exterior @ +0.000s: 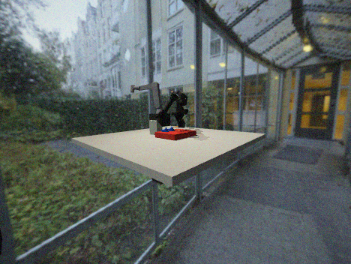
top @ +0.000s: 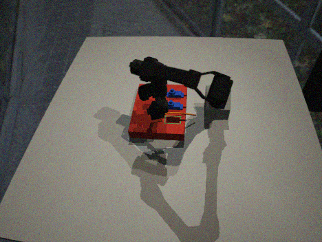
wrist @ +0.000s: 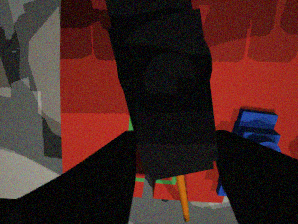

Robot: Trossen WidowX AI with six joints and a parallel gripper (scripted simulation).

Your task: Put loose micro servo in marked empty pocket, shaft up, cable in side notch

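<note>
Right now my gripper tip is 100 mm above the red deck, 70 mm to the left of it and 60 mm short of it.
</note>
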